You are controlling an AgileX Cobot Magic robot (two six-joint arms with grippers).
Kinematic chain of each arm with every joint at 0, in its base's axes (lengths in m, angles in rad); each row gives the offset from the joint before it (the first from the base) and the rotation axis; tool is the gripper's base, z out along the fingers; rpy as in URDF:
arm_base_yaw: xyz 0 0 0.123 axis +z
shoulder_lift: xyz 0 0 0 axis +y
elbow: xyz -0.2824 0 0.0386 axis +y
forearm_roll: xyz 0.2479 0 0.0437 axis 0.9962 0 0.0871
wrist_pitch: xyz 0 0 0 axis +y
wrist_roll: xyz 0.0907 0 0.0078 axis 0.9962 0 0.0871
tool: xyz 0 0 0 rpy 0 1.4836 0
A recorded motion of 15 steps. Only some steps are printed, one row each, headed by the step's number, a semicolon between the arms.
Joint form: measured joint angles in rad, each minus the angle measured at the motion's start. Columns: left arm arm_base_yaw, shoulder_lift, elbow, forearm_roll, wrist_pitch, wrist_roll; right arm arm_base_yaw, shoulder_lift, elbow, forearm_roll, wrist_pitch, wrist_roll.
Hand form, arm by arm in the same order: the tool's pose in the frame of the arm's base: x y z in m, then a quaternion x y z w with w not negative. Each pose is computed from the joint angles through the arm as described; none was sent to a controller.
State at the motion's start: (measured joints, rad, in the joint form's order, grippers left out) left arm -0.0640 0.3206 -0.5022 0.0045 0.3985 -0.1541; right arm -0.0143 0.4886 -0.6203 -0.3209 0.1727 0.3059
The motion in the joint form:
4: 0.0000 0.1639 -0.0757 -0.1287 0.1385 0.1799; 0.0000 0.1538 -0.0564 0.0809 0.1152 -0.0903
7: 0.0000 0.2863 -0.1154 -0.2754 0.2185 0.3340; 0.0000 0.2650 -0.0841 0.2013 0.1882 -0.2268
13: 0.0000 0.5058 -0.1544 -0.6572 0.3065 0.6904; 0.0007 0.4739 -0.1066 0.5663 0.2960 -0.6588
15: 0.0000 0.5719 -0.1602 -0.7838 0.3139 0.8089; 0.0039 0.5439 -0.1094 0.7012 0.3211 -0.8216
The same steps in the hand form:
4: 0.0955 -0.0119 0.3238 0.01114 0.81999 -0.06736 0.56828; 0.1328 -0.0081 0.3608 0.02169 0.76047 -0.03515 0.64806
7: 0.1151 -0.0215 0.3188 0.04863 0.85743 -0.09385 0.50363; 0.1564 -0.0061 0.3471 0.00481 0.81079 -0.03088 0.58451
13: 0.1513 -0.0457 0.3055 0.11902 0.87965 -0.19271 0.41822; 0.1960 0.0074 0.3099 -0.07827 0.88120 0.01457 0.46599
15: 0.1632 -0.0524 0.3013 0.13407 0.87524 -0.22451 0.40690; 0.2078 0.0139 0.2967 -0.11284 0.89242 0.03909 0.43511

